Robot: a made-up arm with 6 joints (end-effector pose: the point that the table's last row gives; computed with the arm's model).
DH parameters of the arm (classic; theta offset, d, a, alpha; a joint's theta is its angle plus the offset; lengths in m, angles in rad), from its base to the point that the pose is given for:
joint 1: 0 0.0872 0 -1.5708
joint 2: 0.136 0 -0.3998 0
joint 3: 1.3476 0 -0.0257 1.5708
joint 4: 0 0.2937 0 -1.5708
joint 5: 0 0 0 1.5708
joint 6: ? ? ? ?
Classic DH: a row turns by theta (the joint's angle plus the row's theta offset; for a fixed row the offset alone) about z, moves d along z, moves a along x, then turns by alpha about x.
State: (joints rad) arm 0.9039 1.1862 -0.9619 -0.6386 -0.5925 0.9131
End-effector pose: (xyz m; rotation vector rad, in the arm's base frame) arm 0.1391 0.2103 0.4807 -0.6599 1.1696 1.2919
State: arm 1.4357 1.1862 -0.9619 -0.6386 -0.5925 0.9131
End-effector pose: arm 0.0132 0.2518 0.4807 -1.0149 1.0268 1.7312
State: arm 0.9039 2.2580 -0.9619 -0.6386 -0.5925 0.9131
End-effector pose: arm 0.2718 0.3788 0.0549 -0.8429 2.3125 1.0021
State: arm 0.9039 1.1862 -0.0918 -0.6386 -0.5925 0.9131
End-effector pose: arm 0.0651 0.1163 0.2113 -0.8172 2.0985 1.0850
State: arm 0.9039 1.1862 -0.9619 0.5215 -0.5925 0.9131
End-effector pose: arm 0.1693 0.1869 0.4829 0.5955 1.2783 1.7817
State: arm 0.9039 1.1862 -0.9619 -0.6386 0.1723 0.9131
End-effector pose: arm 0.1633 0.1971 0.4431 -0.5137 1.8389 0.7249
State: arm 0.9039 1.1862 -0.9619 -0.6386 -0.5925 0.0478
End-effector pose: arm 0.1391 0.2103 0.4807 -1.0160 0.7323 0.5523
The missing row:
joint 6: 0 0.0625 0 0
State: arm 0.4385 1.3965 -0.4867 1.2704 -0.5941 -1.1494
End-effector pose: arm 0.2371 0.0743 0.2580 -0.0847 2.1026 -0.3198
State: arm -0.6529 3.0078 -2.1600 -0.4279 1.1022 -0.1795
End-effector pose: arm 0.4750 -0.3924 -0.1537 -0.3010 -2.7072 0.2828
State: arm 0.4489 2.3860 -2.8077 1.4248 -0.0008 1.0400
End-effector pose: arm 0.5622 0.2708 0.5154 1.2676 0.7986 2.5352
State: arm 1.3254 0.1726 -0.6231 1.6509 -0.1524 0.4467
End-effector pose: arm -0.0123 -0.0880 0.4121 -0.7417 -1.3017 -2.5682
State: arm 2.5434 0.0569 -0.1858 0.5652 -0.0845 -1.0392
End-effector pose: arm 0.0439 -0.0265 0.2696 -1.4933 0.1371 1.7067
